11 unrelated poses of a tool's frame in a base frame.
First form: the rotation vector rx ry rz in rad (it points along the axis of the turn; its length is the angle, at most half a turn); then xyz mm.
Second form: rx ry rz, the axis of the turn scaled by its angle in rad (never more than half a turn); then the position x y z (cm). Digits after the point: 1 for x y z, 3 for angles.
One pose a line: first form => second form
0.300 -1.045 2.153 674 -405 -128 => 0.300 -1.045 2.153 67.4 -40.5 -12.8
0.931 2.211 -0.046 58 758 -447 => 0.931 2.211 -0.046 5.8 75.8 -44.7
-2.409 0.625 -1.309 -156 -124 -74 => -2.409 0.625 -1.309 -15.6 -12.4 -7.4
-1.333 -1.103 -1.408 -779 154 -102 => -1.333 -1.103 -1.408 -77.9 15.4 -10.2
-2.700 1.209 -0.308 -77 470 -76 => -2.700 1.209 -0.308 -7.7 47.0 -7.6
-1.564 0.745 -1.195 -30 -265 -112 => -1.564 0.745 -1.195 -3.0 -26.5 -11.2
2.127 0.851 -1.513 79 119 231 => 2.127 0.851 -1.513 7.9 11.9 23.1
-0.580 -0.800 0.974 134 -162 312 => -0.580 -0.800 0.974 13.4 -16.2 31.2
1.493 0.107 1.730 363 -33 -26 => 1.493 0.107 1.730 36.3 -3.3 -2.6
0.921 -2.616 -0.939 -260 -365 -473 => 0.921 -2.616 -0.939 -26.0 -36.5 -47.3
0.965 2.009 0.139 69 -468 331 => 0.965 2.009 0.139 6.9 -46.8 33.1
